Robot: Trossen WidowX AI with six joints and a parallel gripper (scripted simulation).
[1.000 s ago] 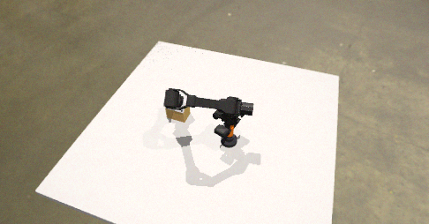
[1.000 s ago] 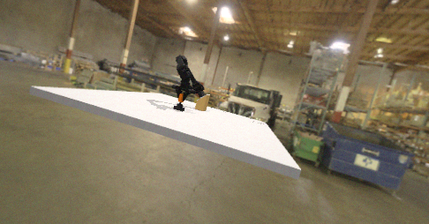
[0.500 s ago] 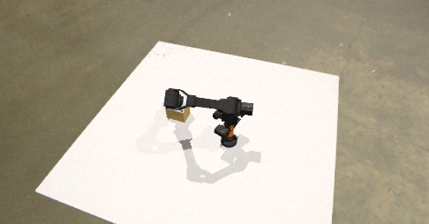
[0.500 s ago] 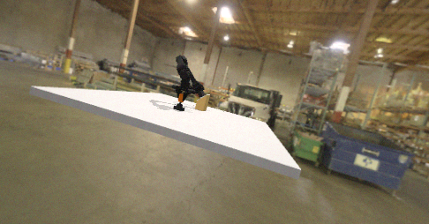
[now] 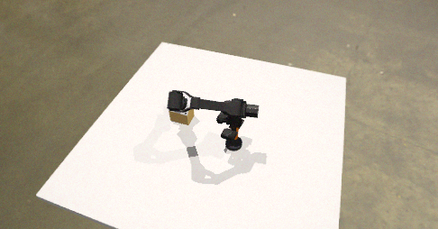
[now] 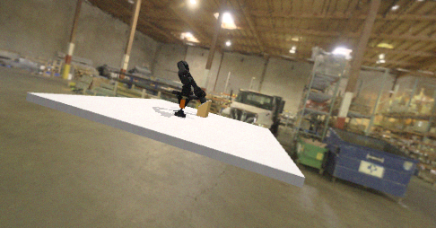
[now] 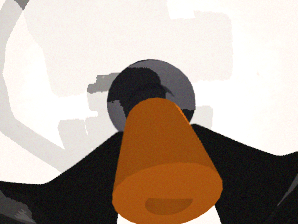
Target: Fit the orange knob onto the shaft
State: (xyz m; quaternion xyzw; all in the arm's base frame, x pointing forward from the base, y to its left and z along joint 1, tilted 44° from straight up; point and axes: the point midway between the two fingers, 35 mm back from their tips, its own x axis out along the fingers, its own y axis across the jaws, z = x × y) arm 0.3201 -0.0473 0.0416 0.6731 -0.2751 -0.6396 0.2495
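Now: the orange knob 2 cm above my gripper tip. From my gripper tip the other things lie so: round pedestal: 4 cm below.
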